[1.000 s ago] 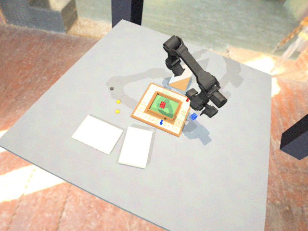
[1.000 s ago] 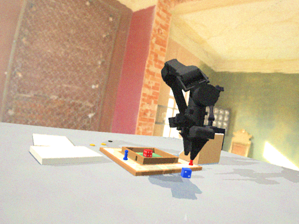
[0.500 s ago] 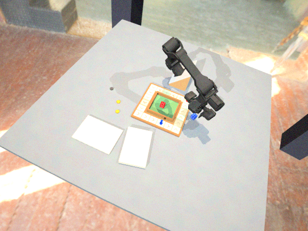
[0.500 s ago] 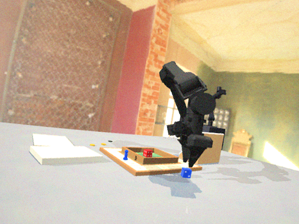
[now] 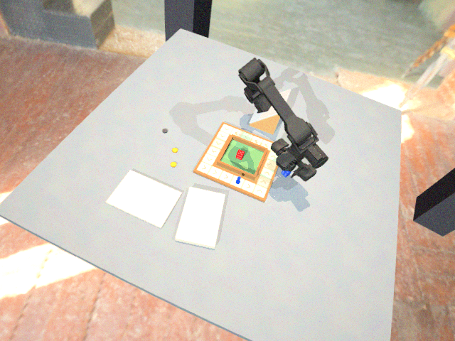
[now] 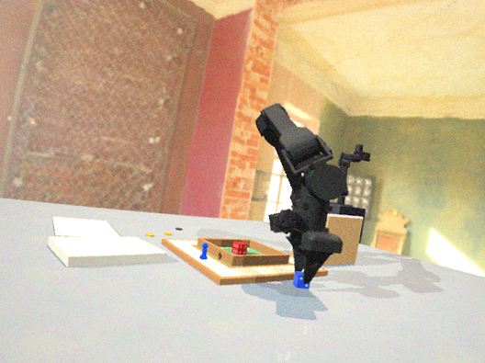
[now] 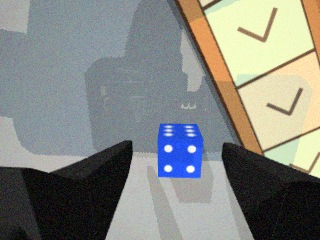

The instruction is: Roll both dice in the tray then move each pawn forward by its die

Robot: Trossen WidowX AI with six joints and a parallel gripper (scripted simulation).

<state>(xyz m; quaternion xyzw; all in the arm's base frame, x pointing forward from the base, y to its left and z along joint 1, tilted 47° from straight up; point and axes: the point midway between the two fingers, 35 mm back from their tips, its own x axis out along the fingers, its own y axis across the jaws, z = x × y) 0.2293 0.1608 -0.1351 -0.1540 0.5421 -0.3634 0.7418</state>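
The red pawn lies 9 cm behind my gripper tip, 8 cm to the right of it and 1 cm above it. Round my gripper tip: dark disc: 9 cm ahead, 51 cm to the right, 1 cm below; blue pawn: 15 cm ahead, 14 cm to the right, 1 cm above.
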